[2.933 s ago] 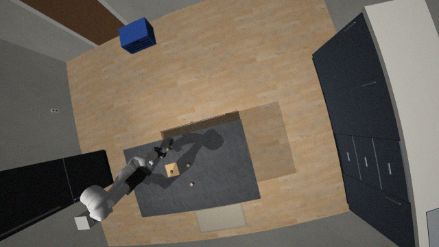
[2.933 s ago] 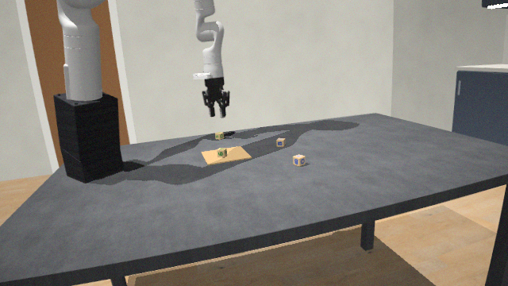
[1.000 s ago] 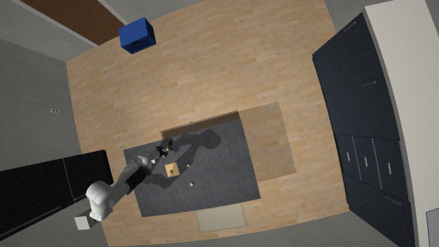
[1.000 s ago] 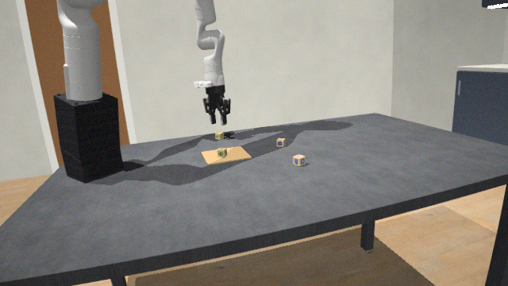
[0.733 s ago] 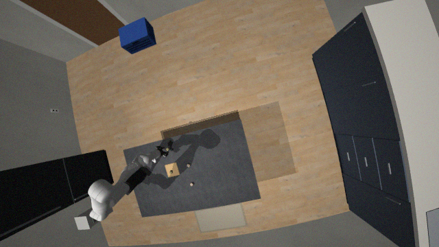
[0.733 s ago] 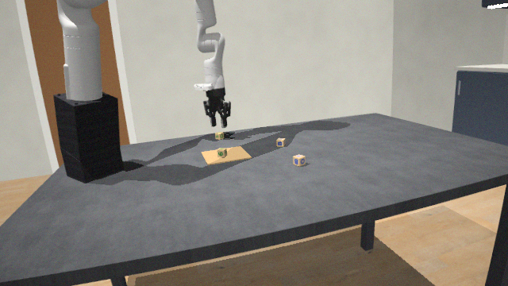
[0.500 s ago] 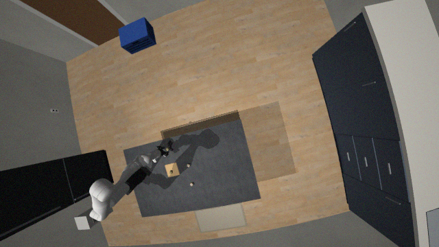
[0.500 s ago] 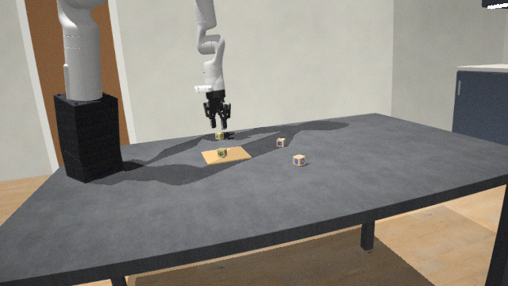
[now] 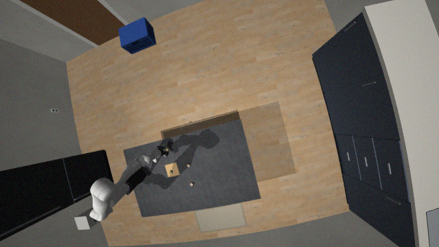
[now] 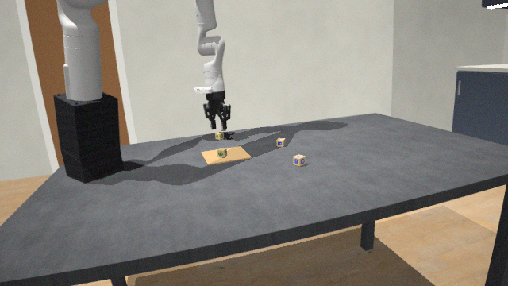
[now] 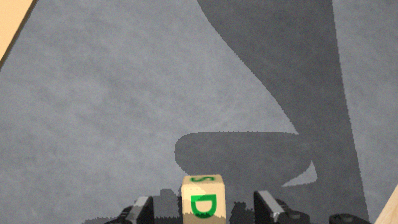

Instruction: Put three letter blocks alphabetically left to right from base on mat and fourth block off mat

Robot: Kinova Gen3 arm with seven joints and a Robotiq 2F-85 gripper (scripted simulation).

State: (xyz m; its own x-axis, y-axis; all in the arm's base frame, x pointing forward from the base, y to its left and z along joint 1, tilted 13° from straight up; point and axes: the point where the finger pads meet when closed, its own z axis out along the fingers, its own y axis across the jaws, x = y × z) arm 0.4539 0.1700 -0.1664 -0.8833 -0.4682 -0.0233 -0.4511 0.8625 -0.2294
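Right now the green-marked block is 40 mm below my hand. From my hand the other things lie so: mat (230 mm to the right, 50 mm below, 40 mm behind).
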